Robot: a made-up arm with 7 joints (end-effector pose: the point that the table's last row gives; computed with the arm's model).
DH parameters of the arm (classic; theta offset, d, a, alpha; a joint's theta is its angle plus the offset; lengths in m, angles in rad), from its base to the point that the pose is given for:
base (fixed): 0 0 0 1.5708
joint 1: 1.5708 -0.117 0 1.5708
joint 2: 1.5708 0 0 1.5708
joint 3: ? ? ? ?
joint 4: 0 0 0 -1.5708
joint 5: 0 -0.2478 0 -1.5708
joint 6: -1.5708 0 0 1.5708
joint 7: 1.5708 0 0 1.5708
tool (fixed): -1.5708 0 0 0
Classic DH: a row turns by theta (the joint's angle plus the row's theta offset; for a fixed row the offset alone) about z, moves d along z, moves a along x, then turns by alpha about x.
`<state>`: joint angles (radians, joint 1 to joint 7).
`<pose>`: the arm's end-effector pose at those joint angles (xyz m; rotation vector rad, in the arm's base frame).
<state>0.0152 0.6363 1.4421 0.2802 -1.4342 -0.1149 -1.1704</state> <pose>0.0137 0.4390 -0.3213 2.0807 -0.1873 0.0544</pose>
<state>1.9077 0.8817 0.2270 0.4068 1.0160 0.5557 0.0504</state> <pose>0.2160 0.4702 0.1769 -0.8663 -2.1075 0.9958</pose>
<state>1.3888 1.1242 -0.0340 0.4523 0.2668 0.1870 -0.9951</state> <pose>0.2075 0.5075 0.0719 1.5271 -1.1562 1.6182</pose>
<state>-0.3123 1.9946 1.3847 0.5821 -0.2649 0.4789 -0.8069</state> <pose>0.1144 0.4437 0.2723 2.6449 -0.8521 0.9353</pose>
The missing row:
joint 3: 1.5708 -0.2118 0 1.5708
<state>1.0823 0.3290 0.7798 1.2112 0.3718 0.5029 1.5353</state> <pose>0.2807 0.3680 0.0376 -1.0307 -2.2925 -0.6831</pose>
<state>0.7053 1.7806 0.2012 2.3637 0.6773 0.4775 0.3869</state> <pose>0.1029 0.1443 0.1419 0.9530 -1.6197 -1.4183</pose>
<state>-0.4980 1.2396 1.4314 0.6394 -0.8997 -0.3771 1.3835</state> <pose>0.0204 0.5529 -0.0055 0.4101 -0.0621 -0.5994</pose>
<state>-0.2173 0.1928 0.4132 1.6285 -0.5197 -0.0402 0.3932</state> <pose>0.1836 0.2523 -0.2195 0.5011 -1.1794 -0.5636</pose>
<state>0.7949 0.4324 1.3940 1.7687 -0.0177 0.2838 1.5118</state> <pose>0.0641 0.4025 -0.0030 0.3564 -2.2828 -0.2893</pose>
